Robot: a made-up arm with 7 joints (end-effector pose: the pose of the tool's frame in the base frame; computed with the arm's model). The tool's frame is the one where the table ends. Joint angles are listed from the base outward.
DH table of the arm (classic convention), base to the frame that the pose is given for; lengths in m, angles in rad. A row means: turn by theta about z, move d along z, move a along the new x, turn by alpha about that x. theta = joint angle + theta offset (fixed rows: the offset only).
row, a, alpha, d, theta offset
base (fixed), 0, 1.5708, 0, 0
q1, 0, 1.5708, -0.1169, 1.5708
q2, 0, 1.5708, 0, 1.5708
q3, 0, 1.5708, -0.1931, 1.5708
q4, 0, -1.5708, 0, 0
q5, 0, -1.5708, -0.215, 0
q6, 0, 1.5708, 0, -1.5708
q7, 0, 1.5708, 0, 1.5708
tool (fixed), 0, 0, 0, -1.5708
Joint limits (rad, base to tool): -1.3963..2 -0.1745..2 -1.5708..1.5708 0..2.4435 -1.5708..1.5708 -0.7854..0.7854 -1.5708..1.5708
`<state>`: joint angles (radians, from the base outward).
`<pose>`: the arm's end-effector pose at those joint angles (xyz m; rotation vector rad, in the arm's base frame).
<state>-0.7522 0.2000 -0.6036 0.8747 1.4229 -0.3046 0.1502</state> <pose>-0.1352 0.0909 -0.3432 -0.2797 -0.1933 0.8789</pose>
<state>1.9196 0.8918 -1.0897 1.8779 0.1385 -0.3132 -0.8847</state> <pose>0.1761 0.1025 0.1649 -0.4553 2.6292 0.2975</pose>
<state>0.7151 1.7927 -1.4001 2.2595 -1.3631 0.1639 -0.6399</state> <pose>0.1178 0.2080 -0.0926 -1.2503 1.4423 2.1091</pose>
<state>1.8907 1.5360 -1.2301 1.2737 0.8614 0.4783 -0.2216</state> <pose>0.1707 0.3660 0.1289 0.9902 -1.5761 0.2873</pose>
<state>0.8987 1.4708 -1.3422 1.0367 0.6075 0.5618 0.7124</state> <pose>0.1901 0.3999 -0.0977 0.2572 -0.1658 -0.3880</pose>
